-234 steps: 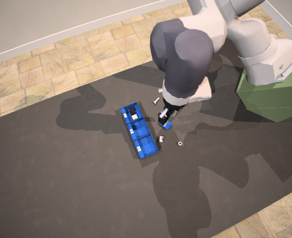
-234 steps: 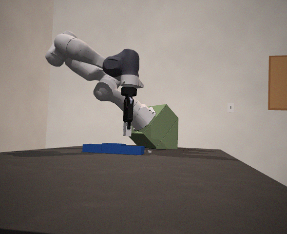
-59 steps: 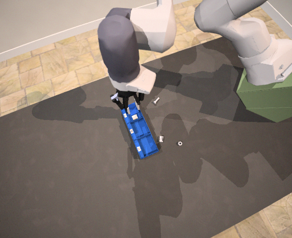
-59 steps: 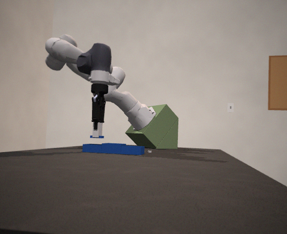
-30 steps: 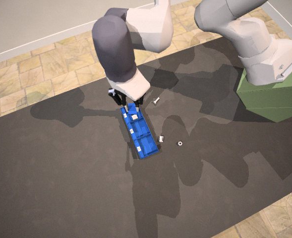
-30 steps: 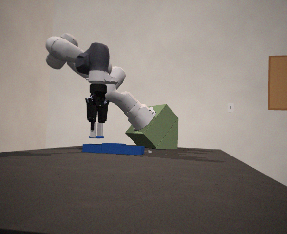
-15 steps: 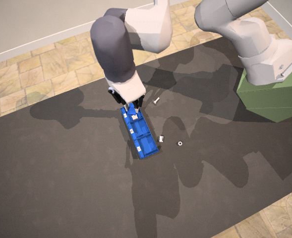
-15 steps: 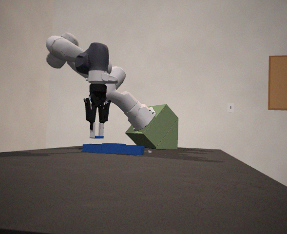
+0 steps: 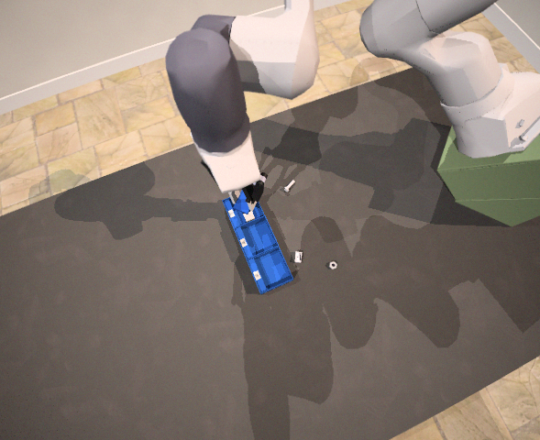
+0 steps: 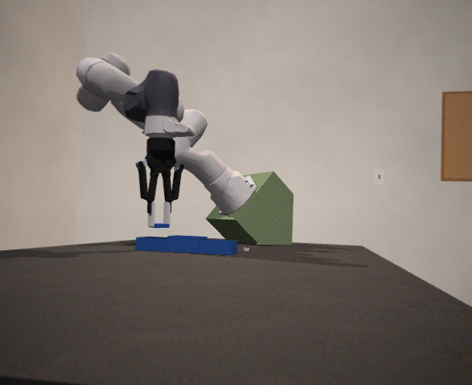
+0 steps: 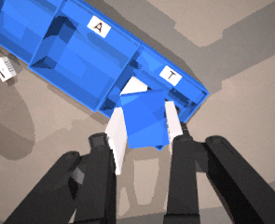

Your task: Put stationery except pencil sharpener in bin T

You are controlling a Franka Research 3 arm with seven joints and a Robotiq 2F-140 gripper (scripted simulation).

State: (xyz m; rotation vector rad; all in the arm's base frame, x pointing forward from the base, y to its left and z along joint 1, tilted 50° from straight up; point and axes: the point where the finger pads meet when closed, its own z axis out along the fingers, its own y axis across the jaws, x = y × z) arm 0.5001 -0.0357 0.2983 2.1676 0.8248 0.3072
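Right now the flat blue block is 30 mm below my hand. Also, from my hand: black-and-white block: 80 mm below; then white bolt: 130 mm behind, 10 mm to the left, 90 mm below; then blue bin: 20 mm ahead, 80 mm to the left, 70 mm below.
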